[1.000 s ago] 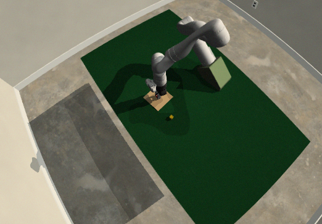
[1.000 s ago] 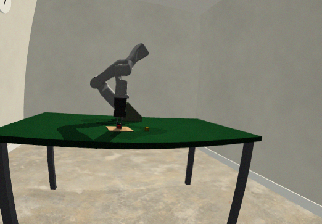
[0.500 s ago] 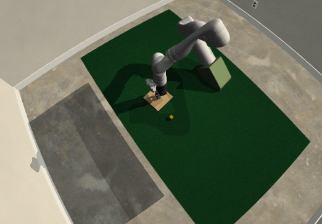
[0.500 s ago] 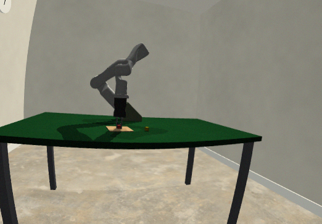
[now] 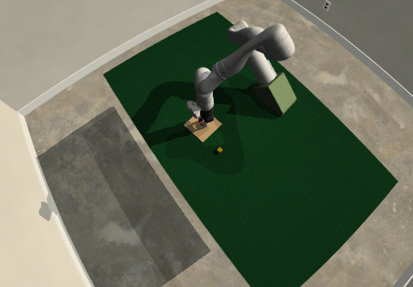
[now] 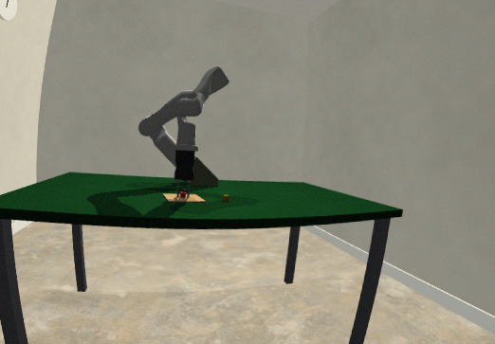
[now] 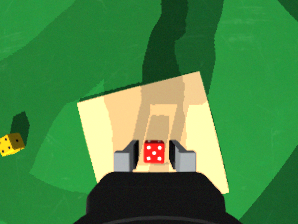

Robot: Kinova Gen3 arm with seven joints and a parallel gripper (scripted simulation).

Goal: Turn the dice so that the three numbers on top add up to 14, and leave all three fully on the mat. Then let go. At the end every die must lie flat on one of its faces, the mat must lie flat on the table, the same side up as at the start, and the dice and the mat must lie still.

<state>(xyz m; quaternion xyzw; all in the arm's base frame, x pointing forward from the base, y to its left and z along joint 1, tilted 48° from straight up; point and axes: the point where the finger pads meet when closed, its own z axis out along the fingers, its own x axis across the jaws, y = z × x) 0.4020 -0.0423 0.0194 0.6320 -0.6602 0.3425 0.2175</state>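
Now: the red die 1 cm below my hand. The rest, counted from my hand: black die: 5 cm behind, 1 cm to the left, 1 cm below; yellow die: 17 cm to the left, 2 cm ahead, 1 cm below; tan mat: 2 cm below.
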